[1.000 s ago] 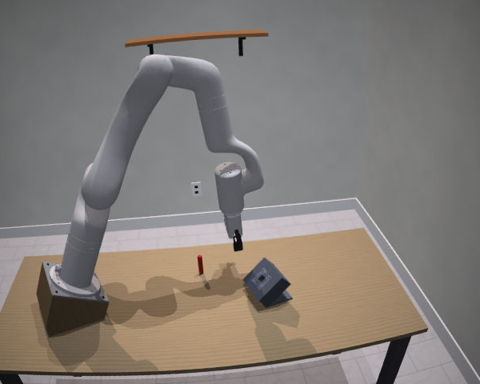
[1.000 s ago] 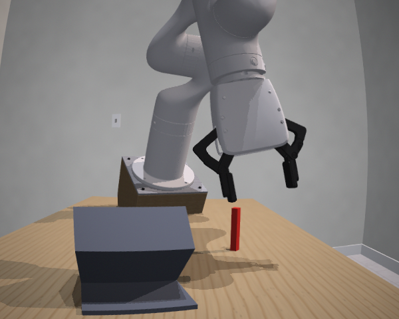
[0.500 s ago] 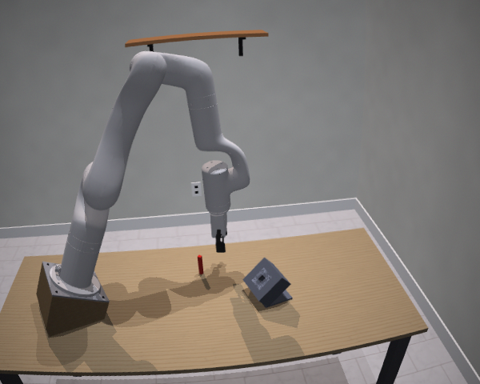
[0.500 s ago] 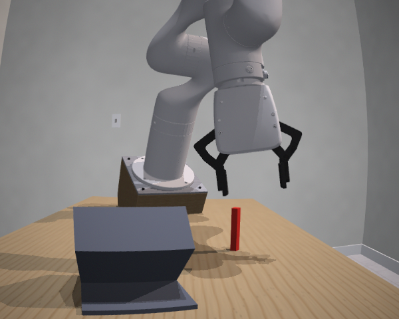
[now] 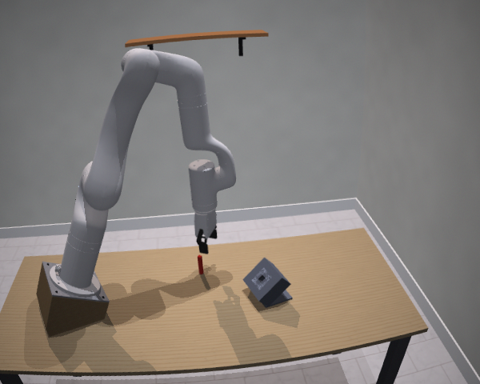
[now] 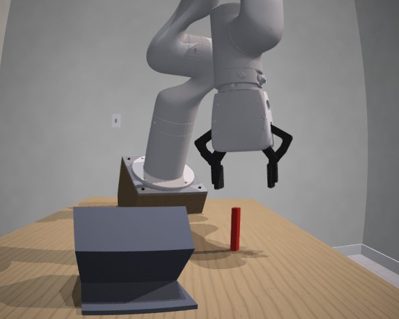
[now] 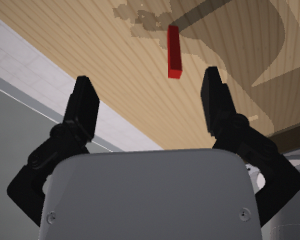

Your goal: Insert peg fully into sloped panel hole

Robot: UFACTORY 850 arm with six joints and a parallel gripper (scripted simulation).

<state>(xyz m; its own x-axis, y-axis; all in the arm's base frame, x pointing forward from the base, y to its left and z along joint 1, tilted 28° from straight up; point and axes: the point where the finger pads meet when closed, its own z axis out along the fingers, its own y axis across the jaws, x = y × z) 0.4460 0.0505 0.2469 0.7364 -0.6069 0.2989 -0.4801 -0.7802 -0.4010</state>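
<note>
My gripper is now 4 cm past the red peg and 9 cm above it. The rest, counted from my hand: flat base plate 17 cm ahead, 19 cm to the right, 13 cm below.
</note>
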